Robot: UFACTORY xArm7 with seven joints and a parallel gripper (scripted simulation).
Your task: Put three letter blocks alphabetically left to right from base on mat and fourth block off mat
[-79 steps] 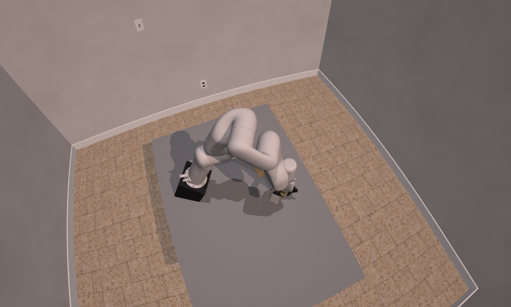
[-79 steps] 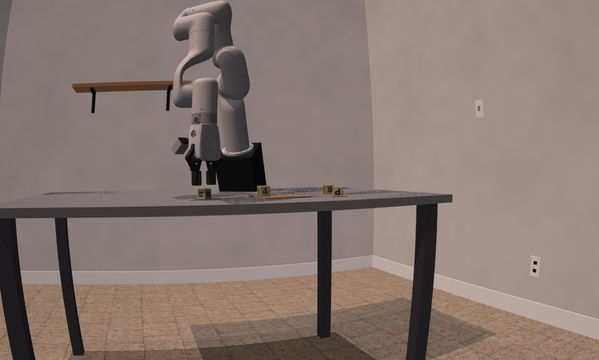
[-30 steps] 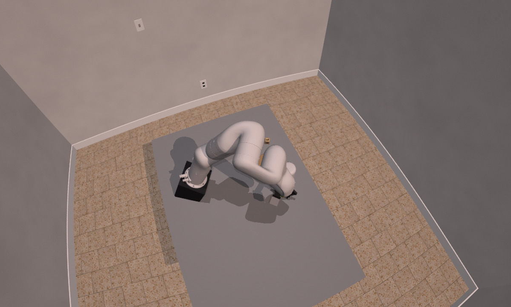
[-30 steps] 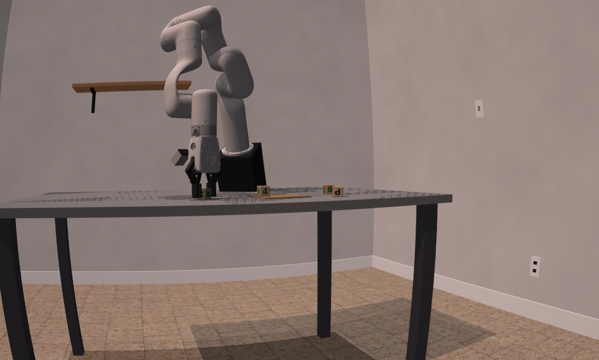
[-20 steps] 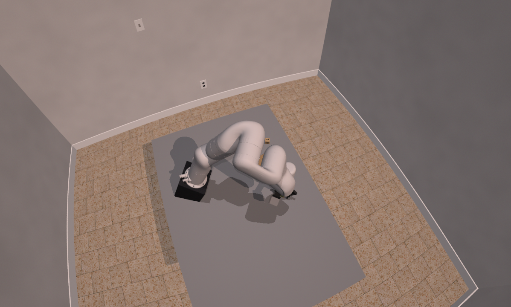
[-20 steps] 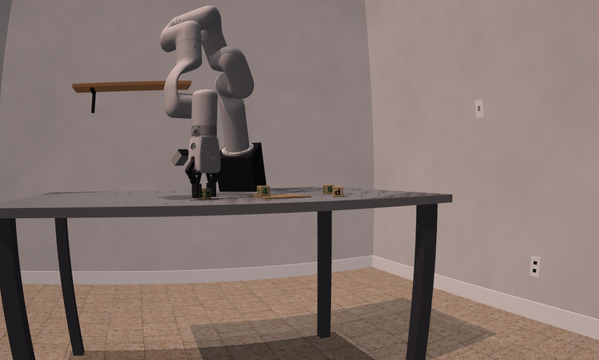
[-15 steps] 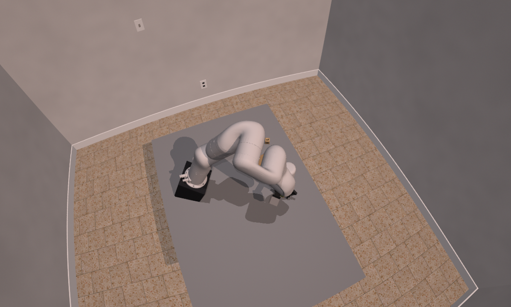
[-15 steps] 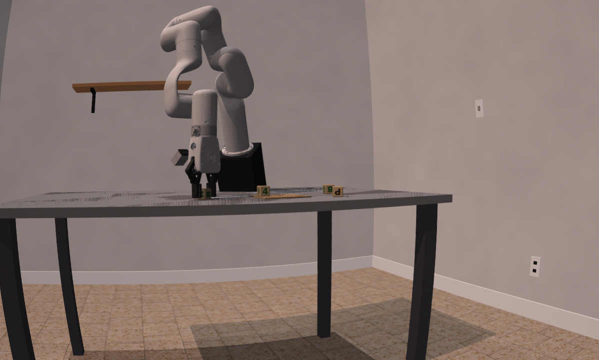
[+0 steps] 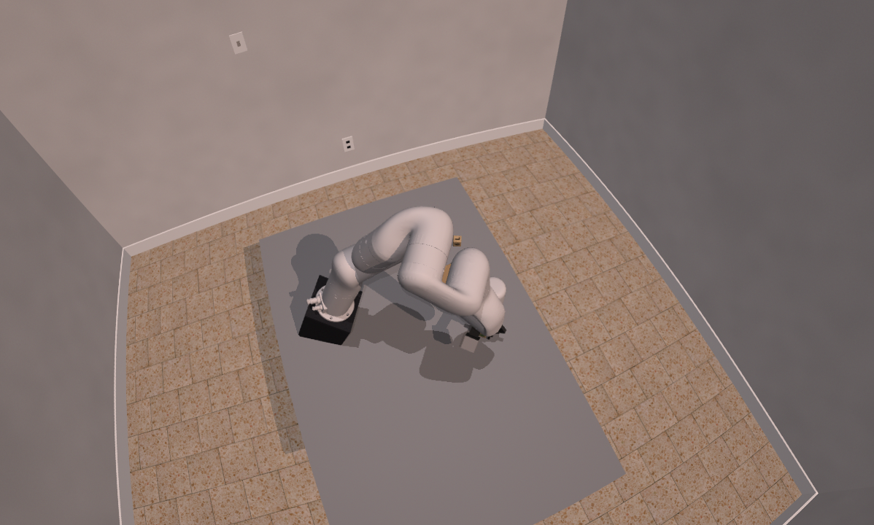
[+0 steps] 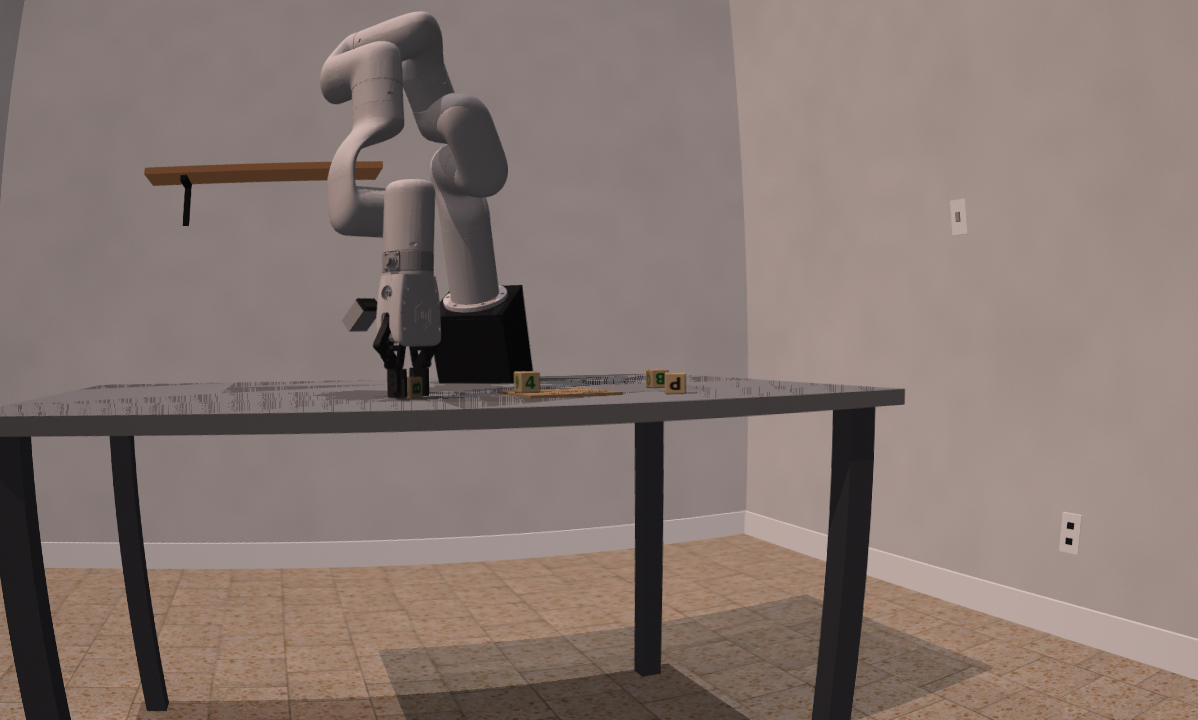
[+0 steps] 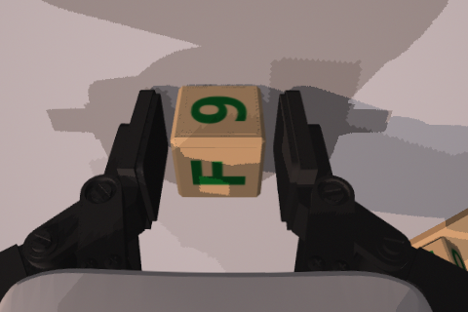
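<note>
Now: hand 23 cm to the right of the mat and 2 cm above it. The rest, counted from my hand: wooden block (37 cm to the left, 10 cm ahead, 1 cm below).
</note>
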